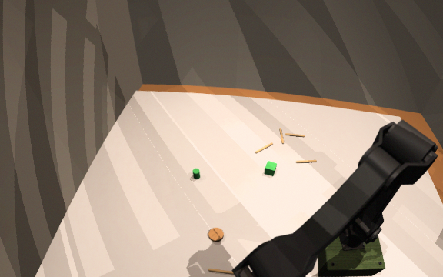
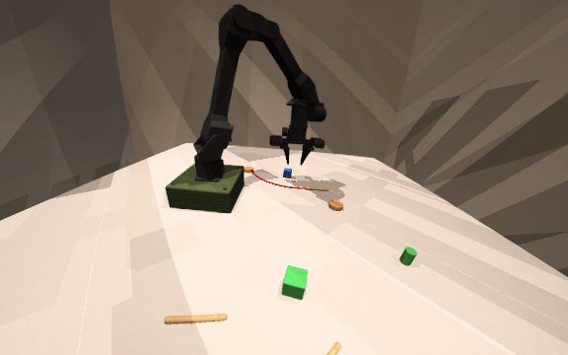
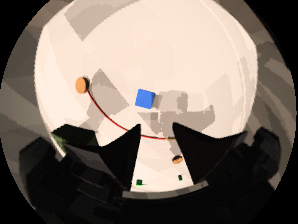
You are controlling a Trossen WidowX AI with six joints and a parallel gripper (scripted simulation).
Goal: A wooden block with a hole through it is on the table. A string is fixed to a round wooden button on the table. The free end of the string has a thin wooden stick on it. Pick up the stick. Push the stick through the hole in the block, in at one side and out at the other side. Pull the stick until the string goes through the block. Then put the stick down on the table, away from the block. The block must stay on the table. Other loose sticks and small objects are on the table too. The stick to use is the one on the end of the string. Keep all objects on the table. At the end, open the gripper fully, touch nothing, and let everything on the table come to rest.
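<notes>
The small blue block lies 5 cm below my gripper tip, 3 cm to the left of it and 2 cm behind it. Round my gripper tip: green cube 41 cm to the right, 6 cm behind, 4 cm below; then thin wooden stick 8 cm to the right, 6 cm below, 6 cm ahead; then round wooden button 17 cm behind, 7 cm to the left, 5 cm below.
</notes>
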